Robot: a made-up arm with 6 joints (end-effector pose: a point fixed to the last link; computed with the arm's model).
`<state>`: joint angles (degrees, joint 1 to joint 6).
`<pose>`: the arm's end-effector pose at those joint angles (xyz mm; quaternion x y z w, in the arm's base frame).
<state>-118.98 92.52 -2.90 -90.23 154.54 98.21</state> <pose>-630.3 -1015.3 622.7 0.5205 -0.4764 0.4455 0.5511</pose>
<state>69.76 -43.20 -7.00 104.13 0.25 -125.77</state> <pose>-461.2 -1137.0 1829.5 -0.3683 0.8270 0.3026 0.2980</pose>
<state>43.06 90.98 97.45 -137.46 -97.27 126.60</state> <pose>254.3 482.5 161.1 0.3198 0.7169 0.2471 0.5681</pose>
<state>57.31 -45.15 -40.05 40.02 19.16 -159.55</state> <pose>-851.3 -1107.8 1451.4 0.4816 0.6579 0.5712 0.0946</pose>
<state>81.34 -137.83 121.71 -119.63 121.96 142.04</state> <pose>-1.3 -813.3 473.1 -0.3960 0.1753 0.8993 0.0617</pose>
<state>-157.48 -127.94 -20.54 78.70 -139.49 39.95</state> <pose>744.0 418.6 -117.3 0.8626 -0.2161 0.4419 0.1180</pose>
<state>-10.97 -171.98 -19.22 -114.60 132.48 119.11</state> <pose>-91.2 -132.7 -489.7 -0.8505 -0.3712 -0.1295 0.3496</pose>
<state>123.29 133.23 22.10 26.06 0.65 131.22</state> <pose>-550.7 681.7 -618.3 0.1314 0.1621 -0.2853 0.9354</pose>
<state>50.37 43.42 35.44 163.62 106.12 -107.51</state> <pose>582.1 794.6 1600.0 -0.8478 0.4546 -0.1844 0.2016</pose>
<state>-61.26 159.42 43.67 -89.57 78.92 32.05</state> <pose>-194.3 -120.1 -636.0 -0.1800 0.6170 0.1025 0.7592</pose>
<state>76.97 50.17 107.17 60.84 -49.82 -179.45</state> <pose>306.4 932.7 600.2 0.4720 0.2265 -0.8509 0.0435</pose>
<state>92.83 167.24 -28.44 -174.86 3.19 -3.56</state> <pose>-71.7 620.4 -727.9 0.2583 0.2755 -0.6482 0.6612</pose>
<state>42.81 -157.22 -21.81 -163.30 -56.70 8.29</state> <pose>-513.0 -372.9 -731.7 -0.4598 -0.1446 -0.8658 0.1346</pose>
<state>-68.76 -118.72 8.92 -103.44 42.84 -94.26</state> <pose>-669.7 1284.7 92.9 0.5385 -0.1073 0.8193 0.1650</pose>
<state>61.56 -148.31 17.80 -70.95 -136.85 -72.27</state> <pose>-554.9 -607.9 -244.9 0.5244 -0.6141 0.5292 0.2605</pose>
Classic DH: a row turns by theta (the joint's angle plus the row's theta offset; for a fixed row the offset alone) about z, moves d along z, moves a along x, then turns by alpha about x. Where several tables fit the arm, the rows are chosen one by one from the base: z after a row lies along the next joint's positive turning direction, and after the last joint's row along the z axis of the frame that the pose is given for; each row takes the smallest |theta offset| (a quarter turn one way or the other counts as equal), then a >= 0, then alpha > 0; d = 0 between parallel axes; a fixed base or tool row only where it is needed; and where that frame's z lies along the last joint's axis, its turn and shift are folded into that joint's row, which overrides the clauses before.
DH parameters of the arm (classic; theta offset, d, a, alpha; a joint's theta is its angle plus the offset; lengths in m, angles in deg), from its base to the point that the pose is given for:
base (fixed): 51.78 0 -0.0347 0
joint 1: -51.78 0.707 -0.0163 -90
joint 2: -88.24 0 0.8459 0
joint 3: 88.24 0.0318 0.0174 90
joint 4: 0 0.551 -0.0026 -90
joint 5: 0 0.0202 0.0049 90
joint 6: 26.41 0 -0.0169 180
tool (fixed): -153.59 -0.2358 0 0

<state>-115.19 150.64 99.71 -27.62 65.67 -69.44</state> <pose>78.8 272.9 -58.1 0.8993 -0.0461 0.0784 0.4277</pose>
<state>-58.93 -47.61 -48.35 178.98 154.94 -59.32</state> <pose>-509.9 791.7 1172.4 -0.3043 0.4938 0.8146 0.0016</pose>
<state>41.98 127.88 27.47 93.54 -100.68 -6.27</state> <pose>727.2 376.1 -291.2 -0.2406 -0.7167 -0.3953 0.5217</pose>
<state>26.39 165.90 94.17 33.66 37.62 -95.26</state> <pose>-605.4 -161.2 -134.1 0.3767 0.7349 0.3008 0.4771</pose>
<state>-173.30 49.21 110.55 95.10 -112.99 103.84</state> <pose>-815.0 74.7 785.0 0.7919 0.2048 -0.2044 0.5377</pose>
